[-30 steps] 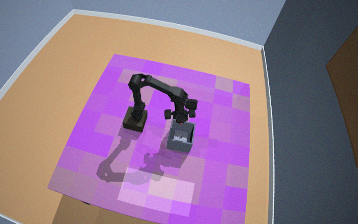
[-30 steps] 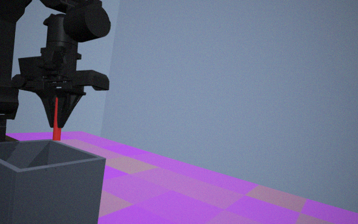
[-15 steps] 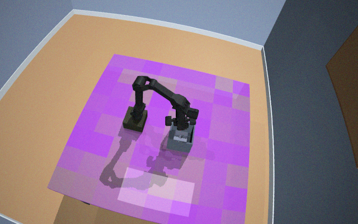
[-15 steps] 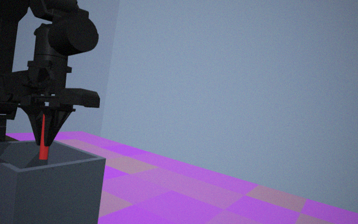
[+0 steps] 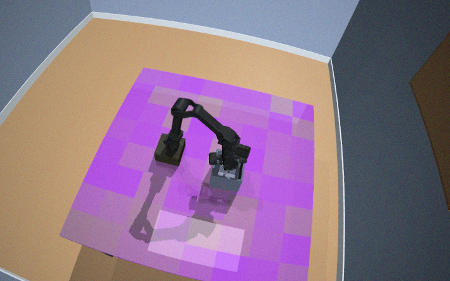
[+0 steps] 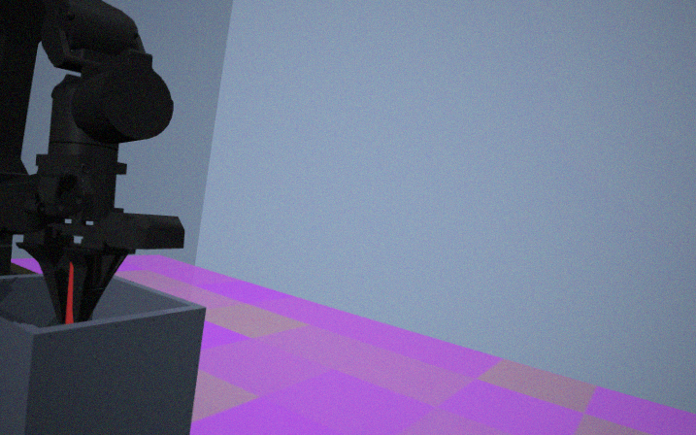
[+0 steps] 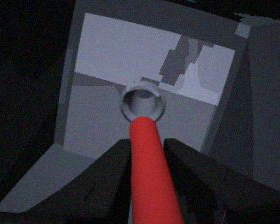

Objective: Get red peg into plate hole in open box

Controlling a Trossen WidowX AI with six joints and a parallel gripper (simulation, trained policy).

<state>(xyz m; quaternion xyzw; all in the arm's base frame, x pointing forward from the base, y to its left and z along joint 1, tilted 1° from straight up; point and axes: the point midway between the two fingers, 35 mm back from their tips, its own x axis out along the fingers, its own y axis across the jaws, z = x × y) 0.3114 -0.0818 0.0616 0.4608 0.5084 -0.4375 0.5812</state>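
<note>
The red peg lies 20 mm above my gripper tip. From my gripper tip the other things lie so: plate 60 mm below.
</note>
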